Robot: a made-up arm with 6 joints. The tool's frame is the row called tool.
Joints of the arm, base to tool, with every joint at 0 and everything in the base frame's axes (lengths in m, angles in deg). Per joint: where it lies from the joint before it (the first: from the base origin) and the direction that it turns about. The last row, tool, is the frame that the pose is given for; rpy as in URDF.
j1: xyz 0 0 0.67 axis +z
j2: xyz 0 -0.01 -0.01 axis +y
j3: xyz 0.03 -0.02 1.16 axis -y
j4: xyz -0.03 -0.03 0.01 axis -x
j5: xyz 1.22 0 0.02 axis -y
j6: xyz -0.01 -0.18 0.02 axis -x
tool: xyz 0 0.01 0 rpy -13.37 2.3 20.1
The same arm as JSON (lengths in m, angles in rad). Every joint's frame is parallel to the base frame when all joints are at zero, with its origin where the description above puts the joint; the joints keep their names.
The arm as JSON. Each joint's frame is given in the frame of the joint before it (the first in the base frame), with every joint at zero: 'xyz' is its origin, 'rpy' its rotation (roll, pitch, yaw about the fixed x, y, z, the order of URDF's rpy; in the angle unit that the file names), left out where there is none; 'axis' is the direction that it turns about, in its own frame. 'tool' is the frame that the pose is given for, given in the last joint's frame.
{"units": {"length": "m", "angle": "rad"}, "joints": [{"name": "j1", "type": "revolute", "origin": {"xyz": [0.0, 0.0, 0.67]}, "axis": "+z"}, {"name": "j2", "type": "revolute", "origin": {"xyz": [0.0, -0.01, -0.01]}, "axis": "+y"}, {"name": "j3", "type": "revolute", "origin": {"xyz": [0.03, -0.02, 1.16]}, "axis": "-y"}, {"name": "j4", "type": "revolute", "origin": {"xyz": [-0.03, -0.03, 0.01]}, "axis": "-x"}, {"name": "j5", "type": "revolute", "origin": {"xyz": [1.22, 0.0, 0.02]}, "axis": "-y"}, {"name": "j6", "type": "revolute", "origin": {"xyz": [-0.01, -0.18, 0.02]}, "axis": "-x"}], "tool": {"origin": {"xyz": [0.0, 0.01, 0.0], "rpy": [-0.2334, 0.0401, 0.3508]}}}
